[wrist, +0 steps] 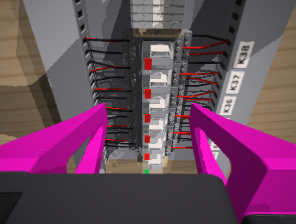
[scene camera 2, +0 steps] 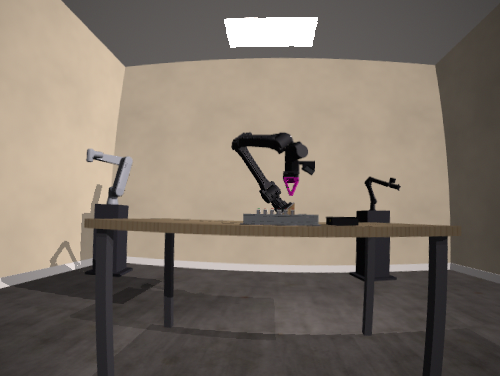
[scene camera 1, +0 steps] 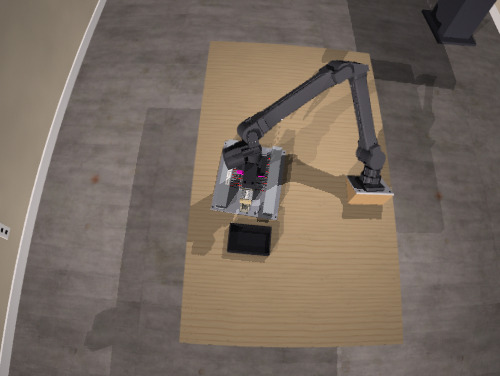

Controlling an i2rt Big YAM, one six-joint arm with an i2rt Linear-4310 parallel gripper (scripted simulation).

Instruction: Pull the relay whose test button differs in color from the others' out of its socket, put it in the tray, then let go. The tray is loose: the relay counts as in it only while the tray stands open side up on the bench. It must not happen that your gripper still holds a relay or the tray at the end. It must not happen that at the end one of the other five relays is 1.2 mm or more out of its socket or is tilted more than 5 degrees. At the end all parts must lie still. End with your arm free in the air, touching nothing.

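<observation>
There is a black tray in the pictures, and I can see my gripper in them too.
</observation>
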